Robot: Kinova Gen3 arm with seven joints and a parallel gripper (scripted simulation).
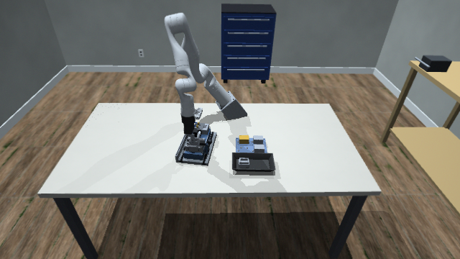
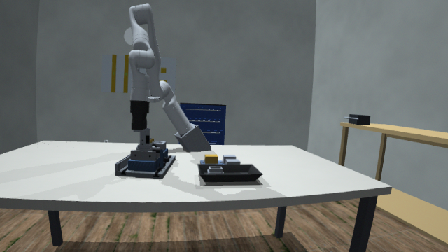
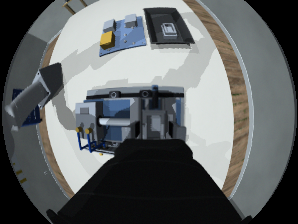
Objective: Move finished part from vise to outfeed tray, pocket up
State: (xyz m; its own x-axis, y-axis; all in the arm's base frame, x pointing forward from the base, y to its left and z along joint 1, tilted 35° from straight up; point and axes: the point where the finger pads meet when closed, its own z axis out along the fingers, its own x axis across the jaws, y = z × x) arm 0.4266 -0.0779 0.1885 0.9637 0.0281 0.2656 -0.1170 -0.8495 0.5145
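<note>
Right now the vise is 9 cm below my hand, 7 cm behind it and 1 cm to the left of it. The rest, counted from my hand: yellow block: 30 cm to the left, 13 cm behind, 11 cm below.
</note>
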